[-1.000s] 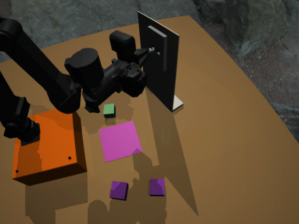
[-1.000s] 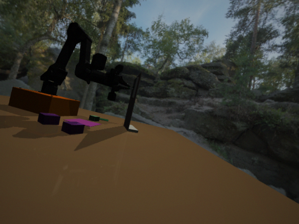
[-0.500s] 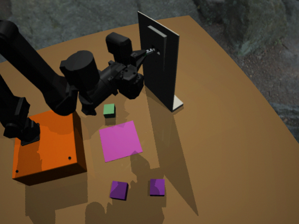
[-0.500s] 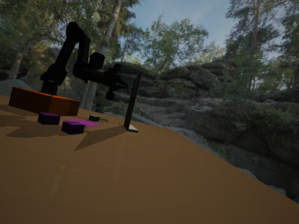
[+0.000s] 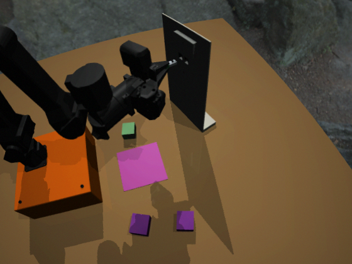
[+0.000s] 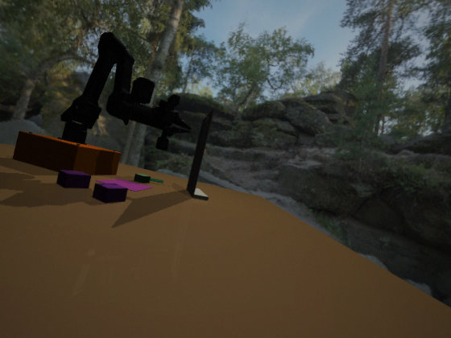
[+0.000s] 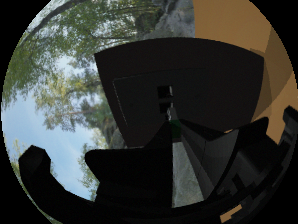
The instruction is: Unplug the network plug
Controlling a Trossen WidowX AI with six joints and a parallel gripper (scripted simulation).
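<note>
My gripper tip is 220 mm above the magenta marked square, 130 mm past it and 100 mm to the left of it. Round my gripper tip: green network plug: right at my gripper tip; grey upright panel: 90 mm below, 50 mm ahead, 10 mm to the left.
</note>
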